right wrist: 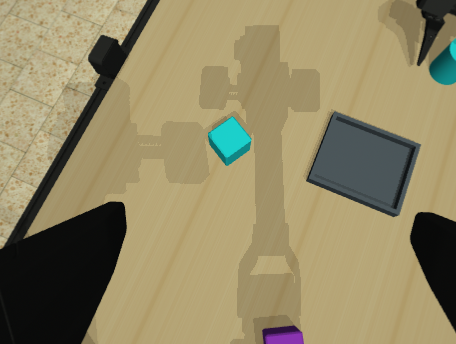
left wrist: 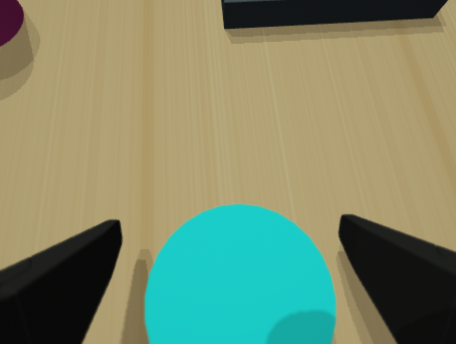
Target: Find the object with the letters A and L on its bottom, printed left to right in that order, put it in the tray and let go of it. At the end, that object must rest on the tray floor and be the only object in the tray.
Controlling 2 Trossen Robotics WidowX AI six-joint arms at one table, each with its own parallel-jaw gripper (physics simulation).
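Frame: origin at the left arm's base, x ahead, y left, z up, level; centimetres.
Seen in the pictures: left gripper, fingertip midpoint: (right wrist: 447,76) (left wrist: 232,227); right gripper, fingertip midpoint: (right wrist: 268,220).
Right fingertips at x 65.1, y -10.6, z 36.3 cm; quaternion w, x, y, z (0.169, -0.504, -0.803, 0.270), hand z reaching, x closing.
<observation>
A point is followed by its place in that frame.
A cyan cylinder (left wrist: 240,280) {x 25.0, y 5.3, z 2.7 cm} (right wrist: 443,66) {x 26.5, y 3.9, z 0.4 cm} stands upright on the table, its plain round top facing up. My left gripper (left wrist: 232,227) {x 26.8, y 5.4, z -0.9 cm} is open, with one finger on either side of the cylinder, apart from it. A cyan cube (right wrist: 230,135) {x 51.5, y -19.0, z 1.7 cm} lies on the table left of the tray in the right wrist view. A purple block (right wrist: 283,337) {x 71.3, y -1.5, z 1.7 cm} shows partly at the bottom edge. The grey tray (left wrist: 330,16) {x 39.5, y -0.8, z -2.2 cm} (right wrist: 352,200) {x 50.7, y 0.2, z -2.2 cm} is empty in the right wrist view. My right gripper (right wrist: 268,220) {x 65.1, y -10.6, z 36.3 cm} is open and empty, high above the table. The undersides of the objects are hidden, and no letters show.
Part of a dark magenta object (left wrist: 7,20) {x 38.6, y 17.8, z -1.9 cm} shows at the top left of the left wrist view. A black rail (right wrist: 75,142) {x 61.9, y -40.8, z -3.4 cm} with a black bracket (right wrist: 106,55) {x 49.2, y -40.6, z 2.5 cm} runs along the table's edge, with tiled floor beyond it. Arm shadows cross the wooden table.
</observation>
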